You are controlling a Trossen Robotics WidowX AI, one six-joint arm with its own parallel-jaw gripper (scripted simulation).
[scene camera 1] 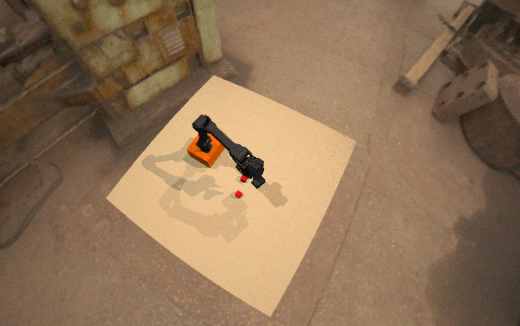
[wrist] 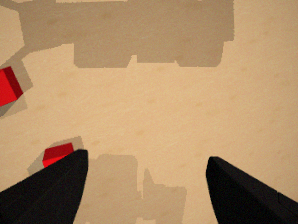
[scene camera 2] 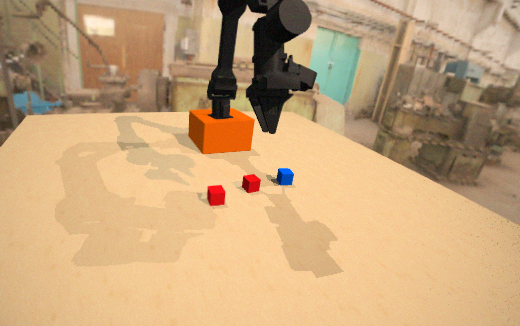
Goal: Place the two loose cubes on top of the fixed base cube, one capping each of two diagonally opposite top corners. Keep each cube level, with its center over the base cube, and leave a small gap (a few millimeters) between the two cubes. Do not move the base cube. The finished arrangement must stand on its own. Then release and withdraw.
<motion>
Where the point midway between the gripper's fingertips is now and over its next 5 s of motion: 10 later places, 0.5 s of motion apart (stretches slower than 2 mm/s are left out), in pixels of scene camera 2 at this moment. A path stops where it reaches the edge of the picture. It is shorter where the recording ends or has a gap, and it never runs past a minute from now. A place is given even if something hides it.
My gripper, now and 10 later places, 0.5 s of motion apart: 268,133; 222,151; 217,179; 216,186; 216,194; 216,190; 218,174; 219,154; 234,153; 252,155; 266,155
</motion>
